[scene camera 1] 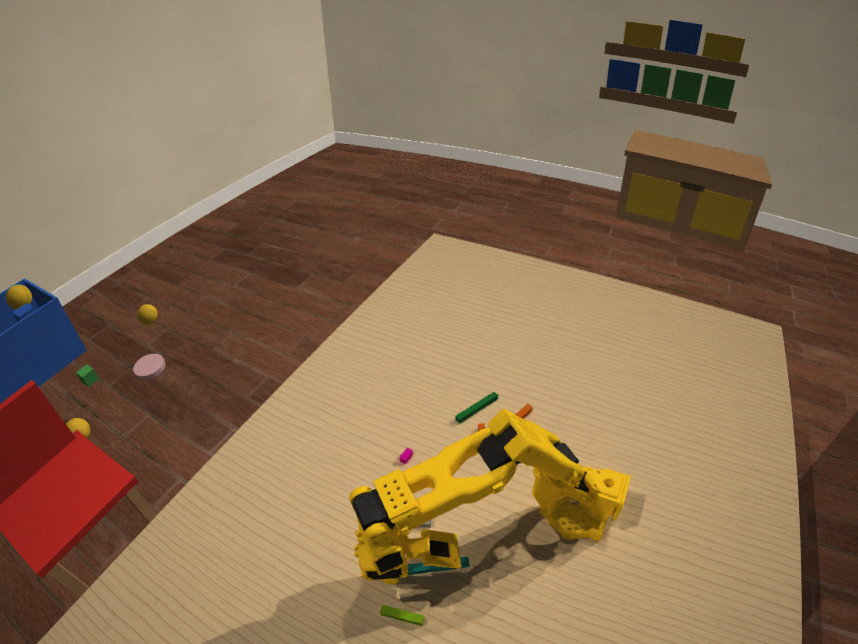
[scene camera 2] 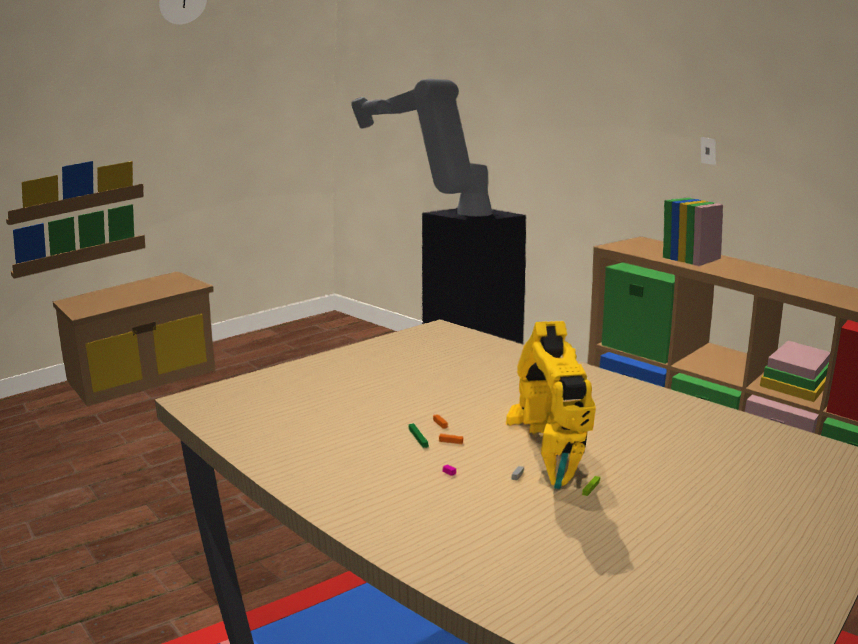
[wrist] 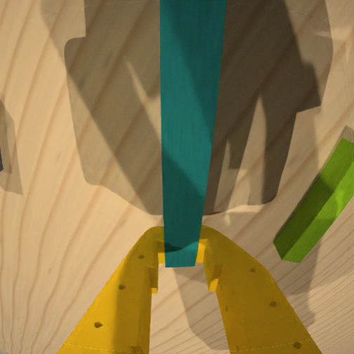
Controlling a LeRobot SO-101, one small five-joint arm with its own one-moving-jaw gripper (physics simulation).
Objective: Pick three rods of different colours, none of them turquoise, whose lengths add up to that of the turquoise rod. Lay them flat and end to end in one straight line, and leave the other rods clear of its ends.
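Frame: origin at the arm's base, x back, y up, z left, level; centimetres.
Seen in the pictures: end effector, tool point: (scene camera 2: 555, 482); arm's base, origin of the base link: (scene camera 1: 564, 500) (scene camera 2: 528, 424).
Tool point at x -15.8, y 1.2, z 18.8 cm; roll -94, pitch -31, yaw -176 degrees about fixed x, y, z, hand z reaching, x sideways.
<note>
Offsets run from my tool point to a thing's top centre. Level surfaces: height alone.
My gripper (scene camera 1: 385, 573) (scene camera 2: 559, 479) (wrist: 181, 246) is shut on the turquoise rod (scene camera 1: 447, 566) (scene camera 2: 562, 465) (wrist: 187, 125), near one end. Its shadow lies apart from it in the wrist view, so it seems slightly raised. The lime rod @(dx +3.7, dy -0.2, dz +4.5 cm) (scene camera 1: 401, 614) (scene camera 2: 591, 485) (wrist: 317, 205) lies beside it, apart and at an angle. A grey rod @(dx -0.4, dy -0.2, dz -7.4 cm) (scene camera 1: 426, 524) (scene camera 2: 517, 472) lies on its other side, mostly hidden in scene view 1. A short magenta rod @(dx -7.1, dy -0.2, dz -15.9 cm) (scene camera 1: 406, 455) (scene camera 2: 449, 470), a dark green rod @(dx -1.7, dy -0.2, dz -28.8 cm) (scene camera 1: 476, 406) (scene camera 2: 417, 435) and two orange rods @(dx +5.2, dy -0.2, dz -30.4 cm) (scene camera 1: 524, 411) (scene camera 2: 440, 420) @(dx +1.3, dy -0.2, dz -24.0 cm) (scene camera 2: 451, 438) lie separately, farther away.
The rods lie on a wooden table @(dy -1.2 cm) (scene camera 1: 589, 311) (scene camera 2: 311, 429). The arm's upper links partly hide the orange rods in scene view 1. A red chair (scene camera 1: 65, 492) and a blue bin (scene camera 1: 34, 346) stand beyond the table's edge. A cabinet (scene camera 1: 693, 187) (scene camera 2: 138, 332) stands by the wall.
</note>
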